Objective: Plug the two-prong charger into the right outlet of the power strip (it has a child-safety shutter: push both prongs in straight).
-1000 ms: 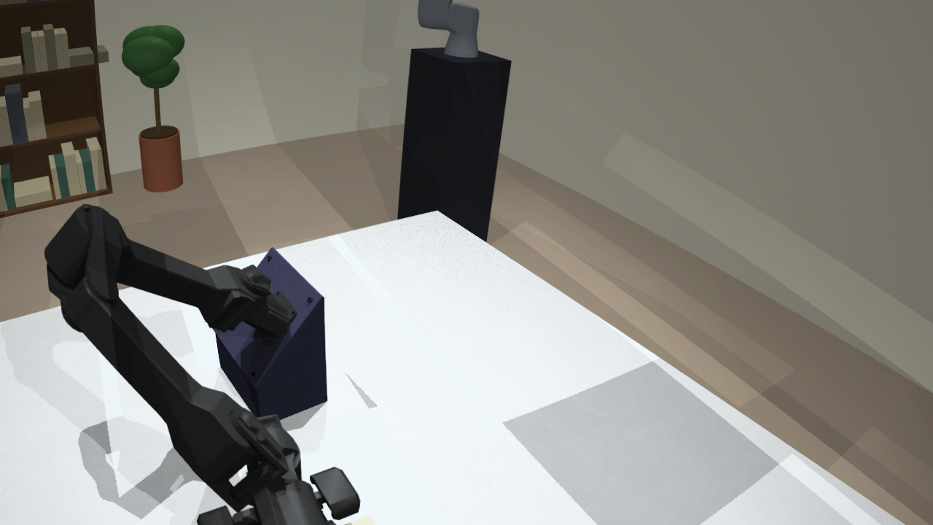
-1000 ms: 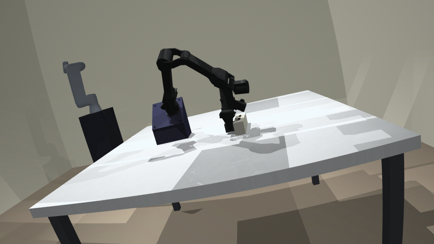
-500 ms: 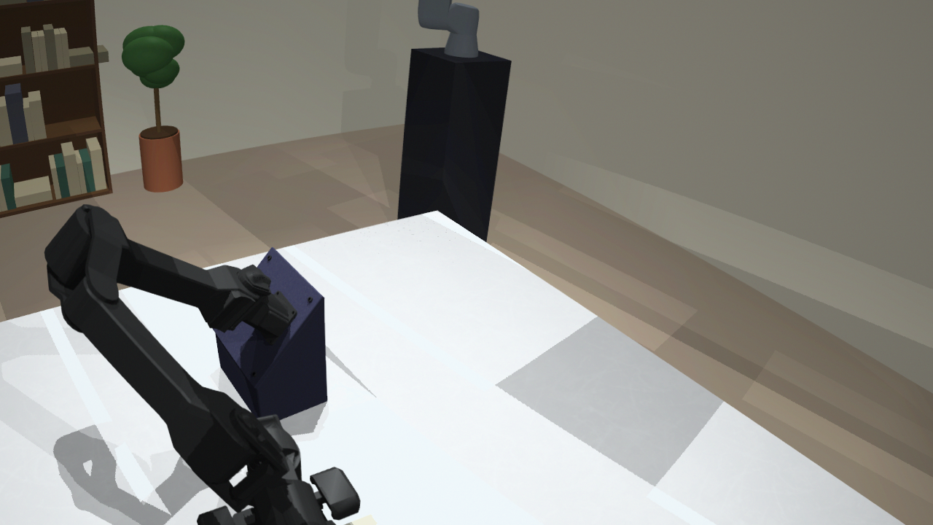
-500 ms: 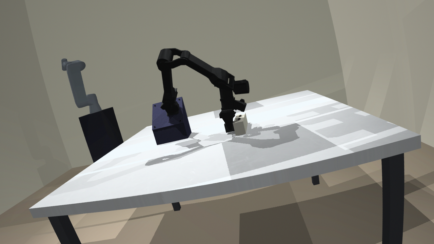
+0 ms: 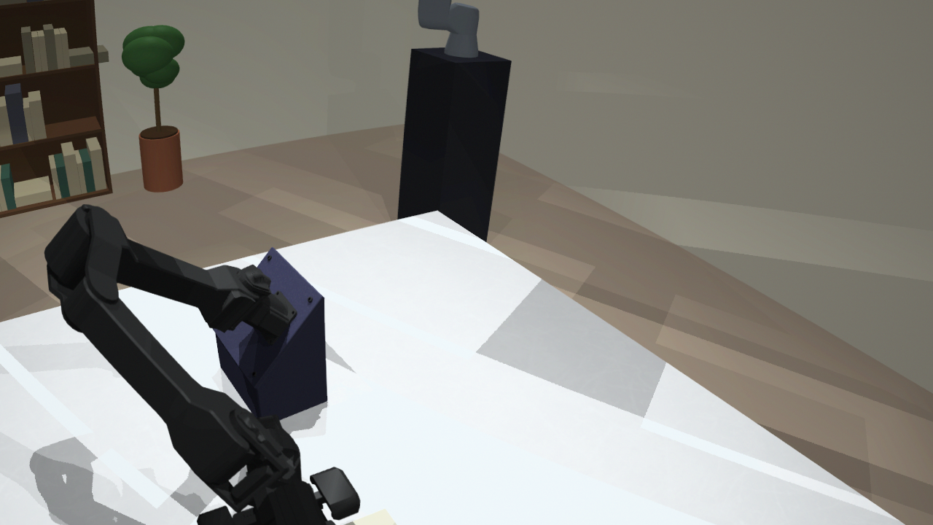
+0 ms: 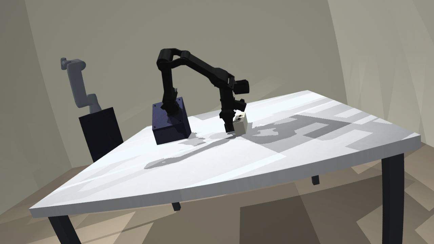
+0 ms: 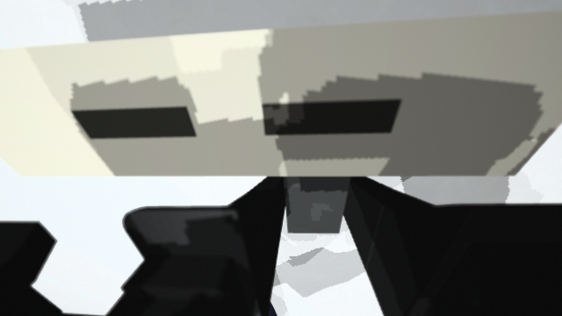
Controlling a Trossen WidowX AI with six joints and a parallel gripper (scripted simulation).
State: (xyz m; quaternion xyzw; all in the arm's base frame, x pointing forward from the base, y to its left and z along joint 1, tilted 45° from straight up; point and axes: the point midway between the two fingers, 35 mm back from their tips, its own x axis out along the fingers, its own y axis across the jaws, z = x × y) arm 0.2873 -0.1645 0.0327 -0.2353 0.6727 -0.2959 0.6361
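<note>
Right now the black two-prong charger is 2 cm ahead of my gripper tip and 1 cm above it.
</note>
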